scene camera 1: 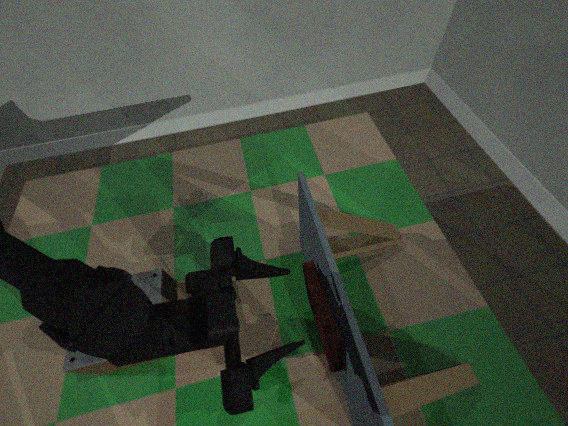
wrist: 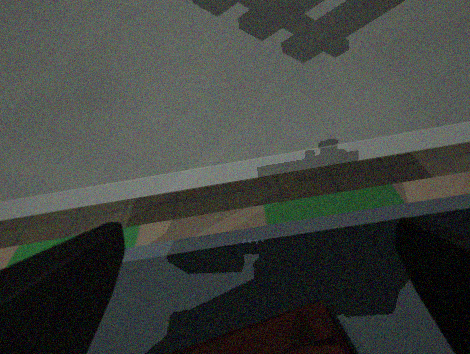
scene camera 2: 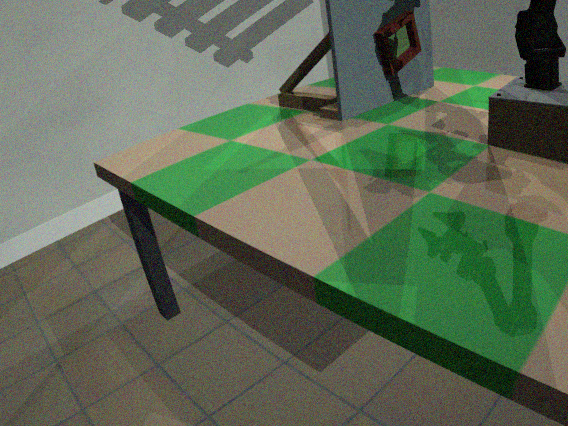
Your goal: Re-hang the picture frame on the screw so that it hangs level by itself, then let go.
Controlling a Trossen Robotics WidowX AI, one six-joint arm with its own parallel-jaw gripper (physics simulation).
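Frame: origin at the arm's base, x ahead, y left, z up, level; centimetres.
Seen in the pictures: gripper, fingertip midpoint: [scene camera 1: 296, 305] [wrist: 259, 233]; arm's base, link origin: [scene camera 2: 543, 85].
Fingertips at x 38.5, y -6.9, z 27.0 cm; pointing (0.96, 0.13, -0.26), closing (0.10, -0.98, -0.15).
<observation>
Offsets run from my fingertips to a thing's top centre. "spot": to the spot under its first point. Level surfaces: height alone.
The red-brown picture frame {dz -13.0, dx +5.1, dy +3.7 cm} [scene camera 1: 325, 320] [scene camera 2: 415, 37] [wrist: 270, 332] is against the front face of the upright grey board [scene camera 1: 311, 230] [scene camera 2: 355, 60] [wrist: 135, 300]. In scene camera 2 its sides lean and it looks tilted relative to the board. In the wrist view its top bar slopes more steeply than the board's top edge, and its lower part is cut off. The screw cannot be made out. My gripper [scene camera 1: 296, 307] [wrist: 259, 233] is open and empty, its fingers spread in front of the board. Its tips look apart from the frame in scene camera 1.
Wooden braces {spot: dz -26.3, dx +21.5, dy +24.9 cm} [scene camera 1: 372, 225] [scene camera 2: 307, 100] support the board from behind. Another wooden foot {spot: dz -23.6, dx +22.8, dy -10.2 cm} [scene camera 1: 435, 387] extends behind its near end. The arm's base block [scene camera 2: 530, 125] stands on the green-and-tan checkered table {dz -38.3 cm} [scene camera 1: 350, 142] [scene camera 2: 260, 215]. Dark shadows fall over the board and frame.
</observation>
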